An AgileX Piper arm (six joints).
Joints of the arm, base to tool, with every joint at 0 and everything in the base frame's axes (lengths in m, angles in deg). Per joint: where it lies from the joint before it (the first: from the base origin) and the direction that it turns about. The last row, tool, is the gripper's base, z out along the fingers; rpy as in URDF.
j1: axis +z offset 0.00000 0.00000 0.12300
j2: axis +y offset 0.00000 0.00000 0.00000
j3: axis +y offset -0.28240 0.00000 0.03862
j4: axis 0.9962 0 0.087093 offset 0.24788 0.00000 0.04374
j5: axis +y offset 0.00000 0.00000 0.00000
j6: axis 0.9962 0 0.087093 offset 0.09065 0.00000 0.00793
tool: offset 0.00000 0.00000 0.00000 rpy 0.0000 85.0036 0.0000
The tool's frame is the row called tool.
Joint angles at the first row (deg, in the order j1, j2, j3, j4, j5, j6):
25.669 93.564 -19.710 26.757 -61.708 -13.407
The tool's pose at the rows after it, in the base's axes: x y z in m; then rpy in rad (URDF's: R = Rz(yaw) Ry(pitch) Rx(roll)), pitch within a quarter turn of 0, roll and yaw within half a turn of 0:
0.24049, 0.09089, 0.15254, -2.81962, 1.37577, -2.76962
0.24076, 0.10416, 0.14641, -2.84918, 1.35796, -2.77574
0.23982, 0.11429, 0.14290, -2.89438, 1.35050, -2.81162
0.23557, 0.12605, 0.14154, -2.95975, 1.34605, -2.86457
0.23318, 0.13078, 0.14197, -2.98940, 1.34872, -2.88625
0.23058, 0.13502, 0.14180, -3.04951, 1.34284, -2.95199
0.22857, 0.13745, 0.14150, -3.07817, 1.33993, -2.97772
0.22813, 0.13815, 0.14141, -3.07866, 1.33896, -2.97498
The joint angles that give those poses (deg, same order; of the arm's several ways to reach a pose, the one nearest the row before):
29.910 96.716 -20.856 30.597 -62.624 -13.351
32.888 98.837 -22.060 32.372 -62.625 -13.406
35.411 100.154 -22.975 34.493 -62.740 -13.350
38.731 100.727 -23.663 37.355 -62.682 -13.406
40.108 100.727 -23.836 38.331 -62.797 -13.350
41.656 100.727 -24.121 40.452 -62.511 -13.349
42.513 100.726 -24.122 41.196 -62.453 -13.178
42.685 100.727 -24.120 41.195 -62.397 -13.177

